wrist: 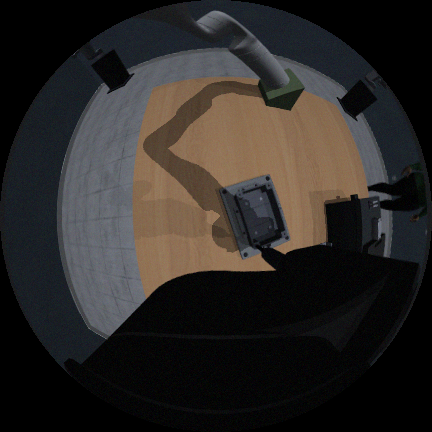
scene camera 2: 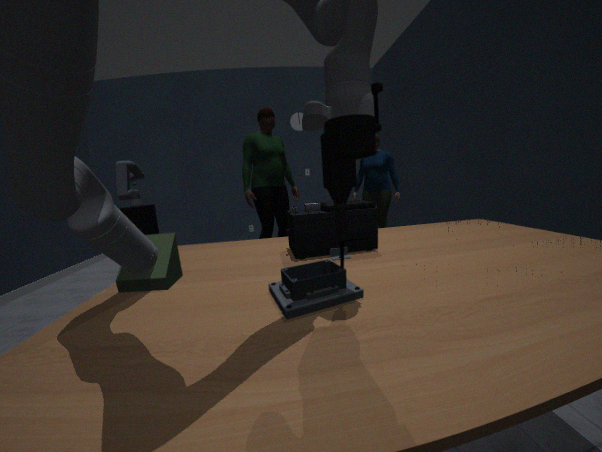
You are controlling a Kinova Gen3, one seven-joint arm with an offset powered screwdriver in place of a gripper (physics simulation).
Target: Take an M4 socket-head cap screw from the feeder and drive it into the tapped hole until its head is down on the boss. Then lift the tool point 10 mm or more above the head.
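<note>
My screwdriver point(scene camera 2: 342, 267) point(wrist: 257, 245) points straight down, its thin dark bit at the far right corner of the open dark box point(scene camera 2: 314, 281) point(wrist: 241, 220) on the grey base plate point(scene camera 2: 325, 303) point(wrist: 232, 215). In the wrist view the tip overlaps the box's corner nearest the tool body. The box wall hides the bit's lower end in the scene view. No screw can be made out at the tip, and contact with a boss or a screw head is too small to tell. The black feeder point(scene camera 2: 332, 232) point(wrist: 343, 225) stands behind the fixture, apart from the bit.
A green block point(scene camera 2: 172, 267) point(wrist: 292, 98) stands at the table's left in the scene view, under a grey arm link point(scene camera 2: 120, 237) point(wrist: 260, 62). A small light bracket point(scene camera 2: 339, 253) lies before the feeder. Two people point(scene camera 2: 267, 160) point(scene camera 2: 378, 172) stand beyond the wooden table point(scene camera 2: 475, 320) point(wrist: 200, 165).
</note>
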